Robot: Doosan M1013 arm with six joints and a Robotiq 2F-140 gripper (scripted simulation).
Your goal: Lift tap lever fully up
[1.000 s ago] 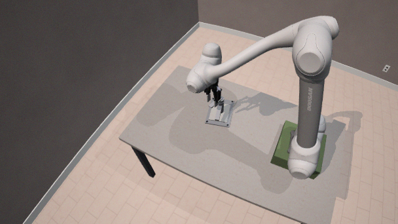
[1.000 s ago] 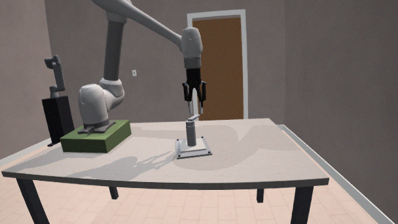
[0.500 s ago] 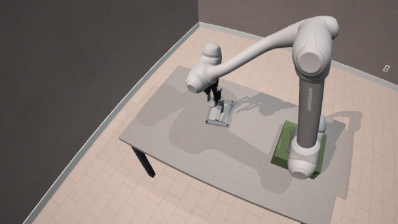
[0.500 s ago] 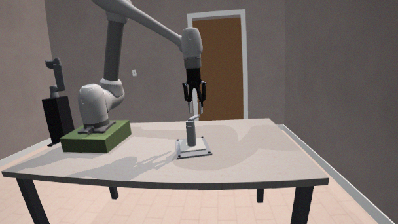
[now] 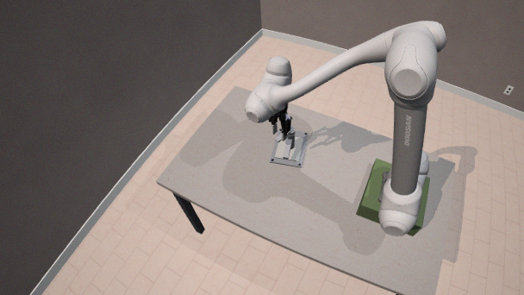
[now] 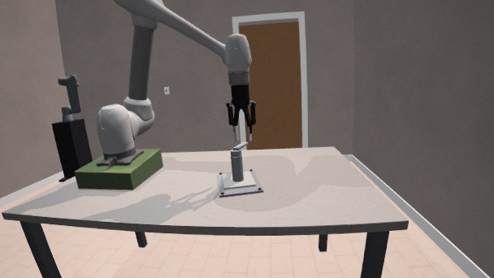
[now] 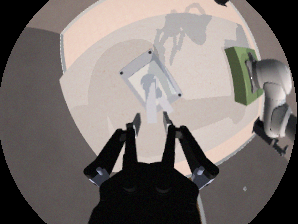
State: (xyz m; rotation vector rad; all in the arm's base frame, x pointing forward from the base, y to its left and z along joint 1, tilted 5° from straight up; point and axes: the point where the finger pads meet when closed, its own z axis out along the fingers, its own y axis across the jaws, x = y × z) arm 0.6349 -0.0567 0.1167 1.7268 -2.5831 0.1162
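Now: hand 1 cm past the lever, 3 cm to the left of it and 5 cm above it. Round my hand: tap (3 cm behind, 5 cm to the right, 10 cm below).
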